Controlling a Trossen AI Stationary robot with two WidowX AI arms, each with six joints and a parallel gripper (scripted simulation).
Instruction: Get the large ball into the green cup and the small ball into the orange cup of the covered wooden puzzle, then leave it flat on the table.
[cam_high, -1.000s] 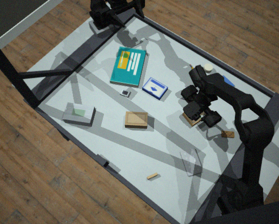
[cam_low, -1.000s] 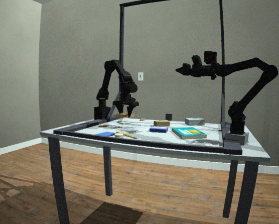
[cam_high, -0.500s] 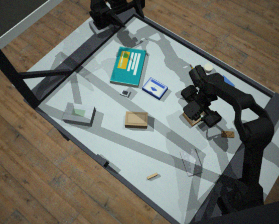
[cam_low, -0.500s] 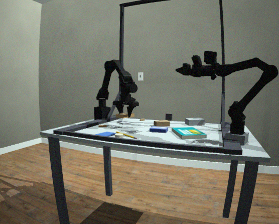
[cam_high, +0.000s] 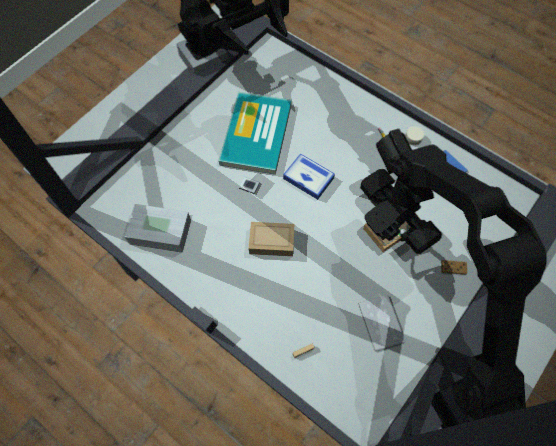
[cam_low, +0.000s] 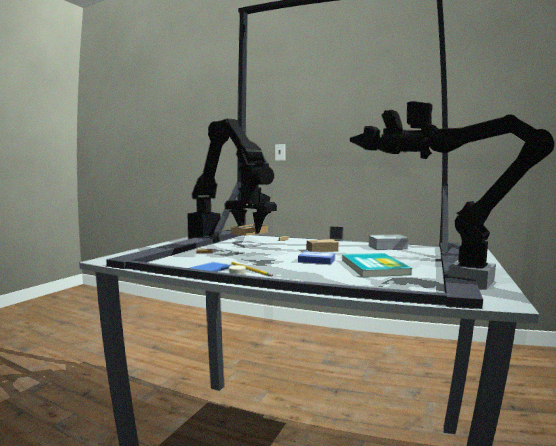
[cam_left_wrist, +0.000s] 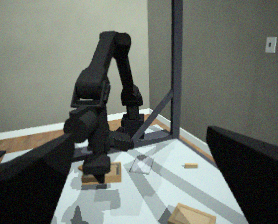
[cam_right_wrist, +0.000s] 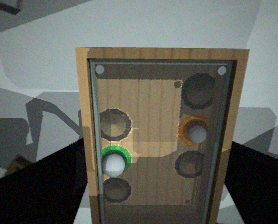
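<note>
Now: the covered wooden puzzle 30 mm below my right hand.
</note>
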